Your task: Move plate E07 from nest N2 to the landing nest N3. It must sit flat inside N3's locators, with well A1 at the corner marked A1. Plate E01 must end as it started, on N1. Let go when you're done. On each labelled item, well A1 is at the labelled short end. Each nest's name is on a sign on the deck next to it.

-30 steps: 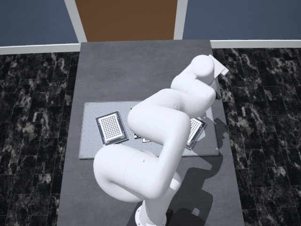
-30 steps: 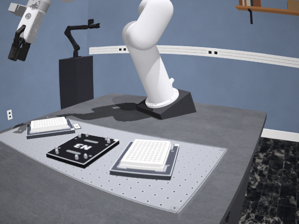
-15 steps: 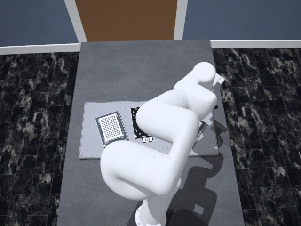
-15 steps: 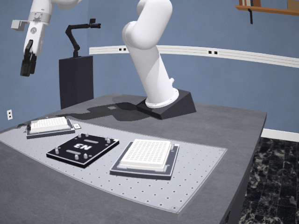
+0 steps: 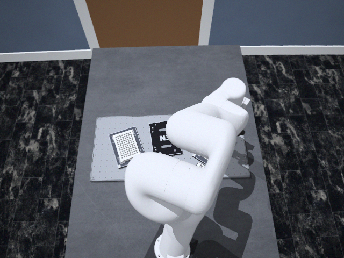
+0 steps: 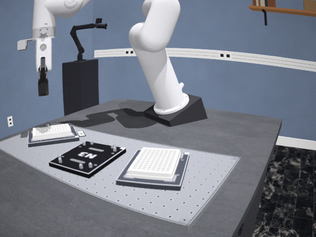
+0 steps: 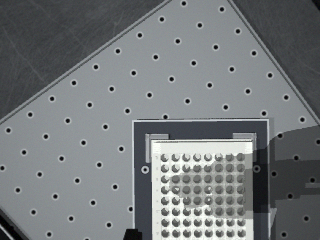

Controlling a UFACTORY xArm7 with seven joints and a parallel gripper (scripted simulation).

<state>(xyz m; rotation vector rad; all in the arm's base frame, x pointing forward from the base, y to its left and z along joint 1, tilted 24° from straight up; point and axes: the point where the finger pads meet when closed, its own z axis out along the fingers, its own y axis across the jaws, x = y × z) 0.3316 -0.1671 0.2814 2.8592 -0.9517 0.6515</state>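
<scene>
My gripper is now 13 cm above the plate E07, 1 cm to the right of it and 1 cm past it. From my hand the other things lie so: nest N3: 21 cm to the left, 14 cm below, 5 cm ahead; nest N2: 14 cm below, 1 cm to the left, 1 cm behind; plate E01: 38 cm to the left, 13 cm below, 3 cm ahead.
</scene>
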